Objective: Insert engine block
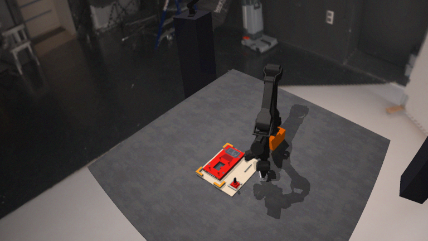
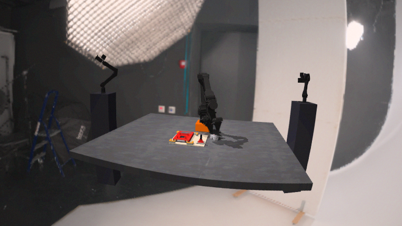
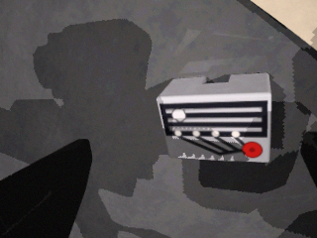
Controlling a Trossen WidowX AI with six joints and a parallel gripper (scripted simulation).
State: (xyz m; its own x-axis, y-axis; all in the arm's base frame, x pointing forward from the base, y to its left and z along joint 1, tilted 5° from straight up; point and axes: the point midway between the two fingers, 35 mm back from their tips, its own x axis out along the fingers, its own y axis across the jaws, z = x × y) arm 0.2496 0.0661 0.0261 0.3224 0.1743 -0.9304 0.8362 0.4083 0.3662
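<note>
Now: the engine block 3 cm below my gripper tip. Round my gripper tip: cream base plate (3 cm ahead, 19 cm to the right, 3 cm below).
</note>
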